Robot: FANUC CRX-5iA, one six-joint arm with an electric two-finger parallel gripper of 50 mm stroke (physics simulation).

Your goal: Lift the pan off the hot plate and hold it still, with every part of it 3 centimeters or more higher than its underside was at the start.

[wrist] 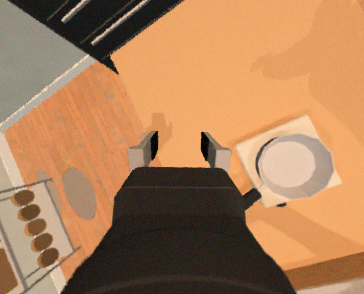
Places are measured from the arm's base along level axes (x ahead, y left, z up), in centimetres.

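Pixels of known places: gripper, fingertip midpoint: (pixel 179 140).
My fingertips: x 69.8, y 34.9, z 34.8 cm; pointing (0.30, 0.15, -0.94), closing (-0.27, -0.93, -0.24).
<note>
Behind a point stands the place of what it marks.
The light grey round pan (pixel 287 164) {y 10.9, x 55.0, z 0.4 cm} sits on the square cream hot plate (pixel 246 149) {y 21.3, x 62.5, z -0.7 cm} at the right of the wrist view. Its dark handle (pixel 251 199) {y 24.8, x 48.3, z 5.8 cm} points down and left toward my gripper's body, which hides part of the handle's far end. My gripper (pixel 179 140) {y 34.9, x 69.8, z 34.8 cm} is open, with nothing between its fingers. It is to the left of the pan and hot plate, apart from them, above the orange table top near its left edge.
A black drawer cabinet (pixel 95 25) stands at the upper left. Wooden floor (pixel 65 135) shows left of the table (pixel 200 75) {y 29.5, x 94.6, z -7.0 cm}. A rack (pixel 59 220) with several round brown items stands at the lower left. A small dark knob (pixel 281 204) {y 14.8, x 41.3, z -2.1 cm} is at the hot plate's lower edge.
</note>
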